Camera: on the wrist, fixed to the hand. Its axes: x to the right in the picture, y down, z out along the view.
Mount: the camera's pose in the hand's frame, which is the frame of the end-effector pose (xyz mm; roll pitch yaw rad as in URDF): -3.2 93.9 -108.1 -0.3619 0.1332 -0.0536
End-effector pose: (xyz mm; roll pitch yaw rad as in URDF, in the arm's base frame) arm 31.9 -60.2 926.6 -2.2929 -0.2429 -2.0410
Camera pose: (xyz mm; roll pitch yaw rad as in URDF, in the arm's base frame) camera -94.2 7.7 926.8 -2.6303 -0.3703 -2.1103
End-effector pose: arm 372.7 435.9 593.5 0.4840 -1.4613 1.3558
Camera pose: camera 253.3 514.5 584.6 0.0673 -1.3181 1.4150
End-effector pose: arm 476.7 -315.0 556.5 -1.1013 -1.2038 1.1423
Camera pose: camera 576.7 -225.8 505.9 -1.1160 -1.1662 0.7720
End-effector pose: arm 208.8 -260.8 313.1 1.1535 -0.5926 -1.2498
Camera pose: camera 330.4 -192.8 346.2 0.7368 -0.4869 -1.1365
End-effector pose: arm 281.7 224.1 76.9 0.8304 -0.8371 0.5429
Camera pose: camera 208.2 346.9 72.1 0.4149 -0.7060 0.6248
